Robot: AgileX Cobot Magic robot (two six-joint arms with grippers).
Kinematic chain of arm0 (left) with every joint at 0, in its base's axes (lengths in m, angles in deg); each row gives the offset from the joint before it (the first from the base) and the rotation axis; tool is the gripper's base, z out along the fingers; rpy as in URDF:
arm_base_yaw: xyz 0 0 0.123 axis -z
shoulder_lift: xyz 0 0 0 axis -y
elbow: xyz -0.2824 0 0.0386 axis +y
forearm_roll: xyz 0.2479 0 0.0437 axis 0.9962 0 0.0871
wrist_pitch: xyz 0 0 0 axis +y
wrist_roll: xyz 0.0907 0 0.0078 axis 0.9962 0 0.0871
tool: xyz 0 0 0 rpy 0 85 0
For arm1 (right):
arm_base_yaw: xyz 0 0 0.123 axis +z
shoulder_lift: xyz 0 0 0 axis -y
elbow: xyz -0.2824 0 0.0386 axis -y
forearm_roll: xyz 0.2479 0 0.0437 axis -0.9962 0 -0.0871
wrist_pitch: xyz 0 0 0 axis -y
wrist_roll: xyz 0.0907 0 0.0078 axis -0.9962 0 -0.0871
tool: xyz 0 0 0 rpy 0 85 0
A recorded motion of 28 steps. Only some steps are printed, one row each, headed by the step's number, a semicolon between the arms.
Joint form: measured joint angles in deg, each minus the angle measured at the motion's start. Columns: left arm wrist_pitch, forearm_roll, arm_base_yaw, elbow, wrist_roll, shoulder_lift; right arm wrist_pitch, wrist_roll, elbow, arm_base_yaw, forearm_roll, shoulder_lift.
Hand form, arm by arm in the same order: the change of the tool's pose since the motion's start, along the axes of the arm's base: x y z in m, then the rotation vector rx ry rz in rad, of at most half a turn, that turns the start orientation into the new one. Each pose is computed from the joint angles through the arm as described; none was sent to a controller.
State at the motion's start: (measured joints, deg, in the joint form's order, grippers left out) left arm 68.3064 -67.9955 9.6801 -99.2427 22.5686 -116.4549; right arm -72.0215 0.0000 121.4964 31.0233 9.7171 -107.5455
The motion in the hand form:
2: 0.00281 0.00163 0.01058 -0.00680 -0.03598 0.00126; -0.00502 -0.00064 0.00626 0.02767 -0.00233 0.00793
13: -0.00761 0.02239 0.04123 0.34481 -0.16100 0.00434; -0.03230 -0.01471 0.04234 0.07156 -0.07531 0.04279
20: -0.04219 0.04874 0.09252 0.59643 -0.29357 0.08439; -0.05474 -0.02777 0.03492 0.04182 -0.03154 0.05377
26: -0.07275 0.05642 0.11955 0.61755 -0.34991 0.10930; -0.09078 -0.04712 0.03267 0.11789 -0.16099 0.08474
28: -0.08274 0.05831 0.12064 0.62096 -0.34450 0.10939; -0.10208 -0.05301 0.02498 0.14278 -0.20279 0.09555
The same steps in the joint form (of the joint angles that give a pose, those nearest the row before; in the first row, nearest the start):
2: 0.24 0.00 -0.29 -2.19 0.00 0.00; 0.00 0.00 0.00 0.00 -1.37 0.93
13: 1.56 23.31 -0.33 -7.86 -6.69 4.20; -0.18 1.93 -0.31 0.00 -2.71 6.57
20: 2.57 40.48 -0.33 -7.96 -11.49 13.58; 0.14 2.63 -9.70 0.00 -2.94 12.70
26: 3.02 42.50 -0.33 -5.23 -12.00 20.11; 13.52 2.70 -26.41 0.00 -3.65 24.74
28: 3.05 42.68 -0.33 -2.90 -12.14 22.21; 18.92 2.70 -32.95 0.00 -3.85 28.70

